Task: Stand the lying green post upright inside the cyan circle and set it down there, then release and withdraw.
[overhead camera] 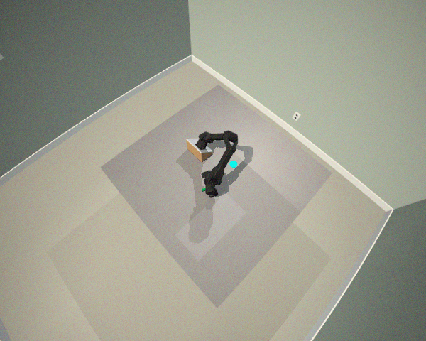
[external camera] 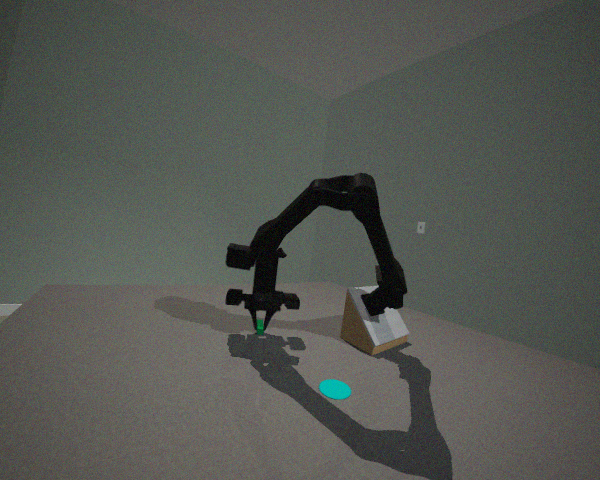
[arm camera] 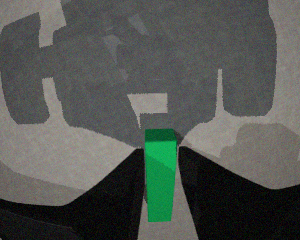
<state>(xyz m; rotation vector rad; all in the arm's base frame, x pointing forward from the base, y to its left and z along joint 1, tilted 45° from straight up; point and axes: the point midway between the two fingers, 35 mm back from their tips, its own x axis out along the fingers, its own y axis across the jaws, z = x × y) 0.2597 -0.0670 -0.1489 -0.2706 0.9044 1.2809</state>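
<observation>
The cyan circle is 280 mm to the left of my gripper tip, 10 mm below it and 10 mm behind it. Also, from my gripper tip: green post (20 mm to the right, 10 mm behind).
</observation>
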